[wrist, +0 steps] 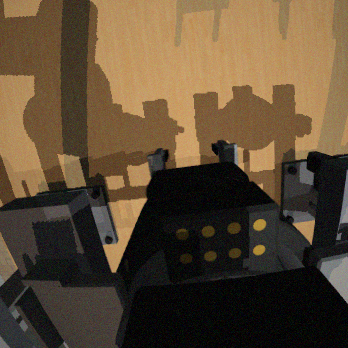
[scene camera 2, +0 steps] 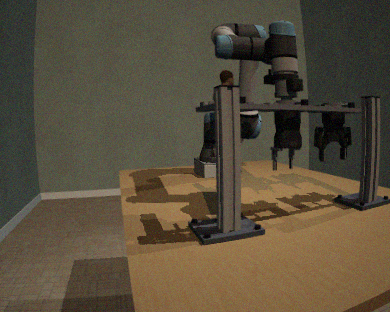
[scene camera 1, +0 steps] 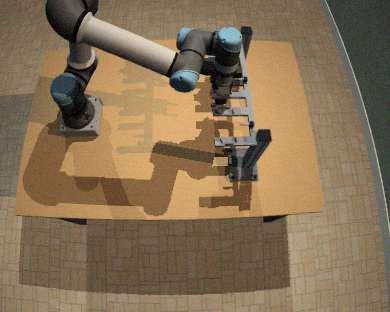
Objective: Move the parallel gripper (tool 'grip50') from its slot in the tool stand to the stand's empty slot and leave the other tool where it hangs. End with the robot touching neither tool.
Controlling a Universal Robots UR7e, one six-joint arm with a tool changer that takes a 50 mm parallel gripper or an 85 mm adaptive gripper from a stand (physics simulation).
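Seen in the pictures: hand at its tool point: (scene camera 2: 286,97); arm's base at its link origin: (scene camera 2: 215,160) (scene camera 1: 79,113).
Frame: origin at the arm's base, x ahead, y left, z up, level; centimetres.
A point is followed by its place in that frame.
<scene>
The parallel gripper (scene camera 2: 283,159) (wrist: 192,154) hangs upright in a middle slot of the tool stand (scene camera 1: 251,112) {x 68.1, y -22.4, z 21.6 cm} (scene camera 2: 325,107) {x 71.2, y -3.5, z 21.3 cm}, its two slim fingers apart and nothing between them. The arm's tool changer (scene camera 2: 284,81) {x 63.2, y -10.7, z 28.4 cm} is directly above it, with its lower end down at rail level. Whether the two are locked together cannot be told. In scene camera 1 the wrist hides most of this tool. The other tool, the adaptive gripper (scene camera 2: 332,134), hangs in the slot beside it, towards the far post. The empty slot is on the other side, between fork arms (scene camera 1: 231,111) {x 61.3, y -21.2, z 21.6 cm} (scene camera 1: 232,141) {x 59.3, y -32.0, z 21.6 cm} near the front post.
The stand's front post (scene camera 1: 260,147) {x 69.7, y -33.7, z 16.6 cm} (scene camera 2: 228,160) {x 71.5, y -33.6, z 9.9 cm} and far post (scene camera 1: 246,42) {x 75.6, y 11.4, z 19.1 cm} (scene camera 2: 370,150) {x 76.6, y 11.0, z 9.6 cm} rise at the rail's ends. Small pins stick out along the rail. The robot base (scene camera 1: 81,120) {x 2.9, y -6.1, z 4.5 cm} is bolted to the table (scene camera 1: 295,150) {x 93.3, y -29.8, z -6.6 cm}. A person's head (scene camera 2: 226,77) shows behind the front post.
</scene>
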